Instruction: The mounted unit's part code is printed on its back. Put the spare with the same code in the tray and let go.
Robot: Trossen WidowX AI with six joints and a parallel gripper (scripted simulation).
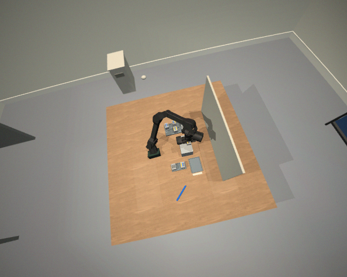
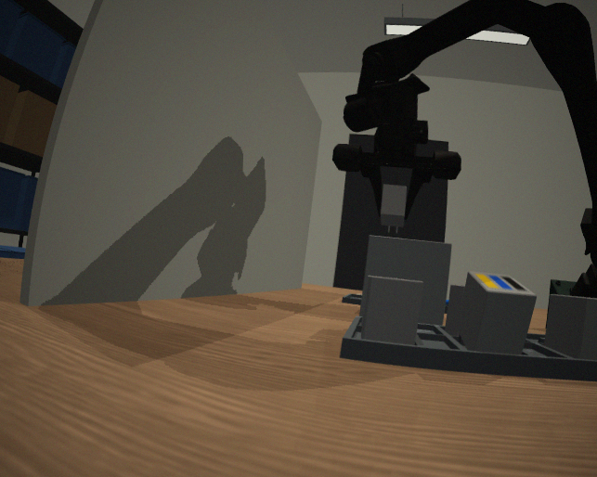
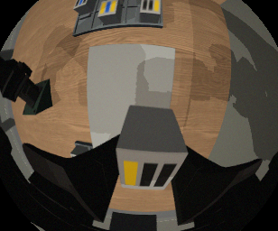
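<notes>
The tray is 16 cm to the right of my gripper tip, 13 cm below it and 4 cm ahead of it. From my gripper tip the other things lie so: grey spare (3 cm above); then mounted unit (9 cm below, 3 cm behind, 1 cm to the left); then tall panel (22 cm ahead, 9 cm above, 3 cm to the left).
</notes>
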